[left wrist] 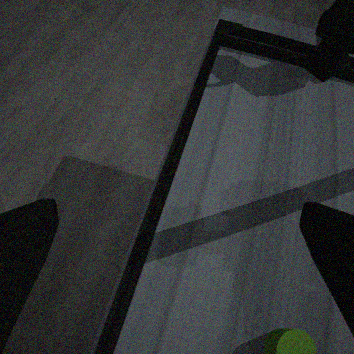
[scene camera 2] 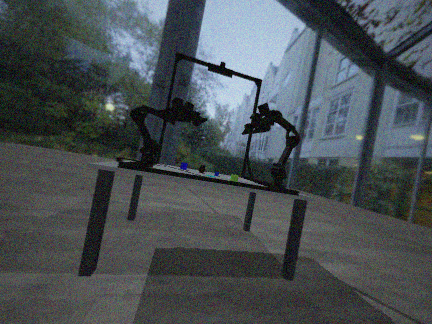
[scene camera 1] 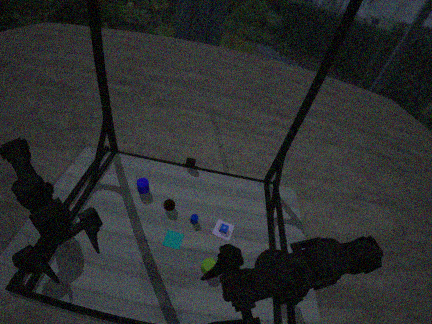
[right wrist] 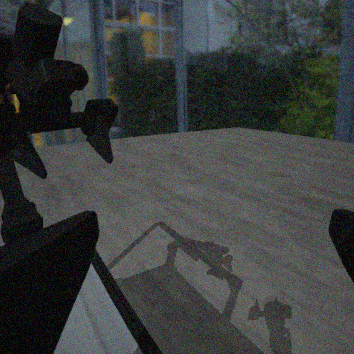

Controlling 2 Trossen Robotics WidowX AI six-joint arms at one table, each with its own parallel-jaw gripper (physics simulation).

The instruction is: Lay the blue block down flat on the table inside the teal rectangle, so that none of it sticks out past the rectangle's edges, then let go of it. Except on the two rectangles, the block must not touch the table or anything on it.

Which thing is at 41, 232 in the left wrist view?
The left gripper.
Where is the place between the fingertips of the left gripper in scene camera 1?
At 204, 300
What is the left gripper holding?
Nothing.
